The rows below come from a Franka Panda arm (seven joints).
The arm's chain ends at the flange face. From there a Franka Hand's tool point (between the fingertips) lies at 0.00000 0.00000 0.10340 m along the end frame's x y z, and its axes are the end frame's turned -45 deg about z.
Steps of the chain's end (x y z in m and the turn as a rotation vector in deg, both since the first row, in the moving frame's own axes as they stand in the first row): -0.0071 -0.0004 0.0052 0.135 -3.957 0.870; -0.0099 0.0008 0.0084 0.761 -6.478 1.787; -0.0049 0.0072 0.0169 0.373 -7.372 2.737; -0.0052 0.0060 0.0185 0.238 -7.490 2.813; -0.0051 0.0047 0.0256 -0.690 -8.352 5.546; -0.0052 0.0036 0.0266 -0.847 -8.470 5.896; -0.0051 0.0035 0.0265 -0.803 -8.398 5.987; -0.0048 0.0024 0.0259 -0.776 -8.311 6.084; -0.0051 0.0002 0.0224 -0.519 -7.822 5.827; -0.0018 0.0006 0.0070 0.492 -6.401 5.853
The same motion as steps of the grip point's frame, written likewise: -0.0096 -0.0106 0.0050 2.893 -2.703 0.870; -0.0147 -0.0158 0.0077 5.119 -4.043 1.787; -0.0172 -0.0084 0.0160 5.477 -4.949 2.737; -0.0169 -0.0095 0.0176 5.465 -5.128 2.813; -0.0179 -0.0106 0.0245 5.418 -6.394 5.546; -0.0175 -0.0114 0.0255 5.390 -6.588 5.896; -0.0173 -0.0114 0.0254 5.370 -6.506 5.987; -0.0161 -0.0119 0.0248 5.328 -6.425 6.084; -0.0139 -0.0133 0.0214 5.164 -5.898 5.827; -0.0088 -0.0100 0.0064 4.874 -4.178 5.853
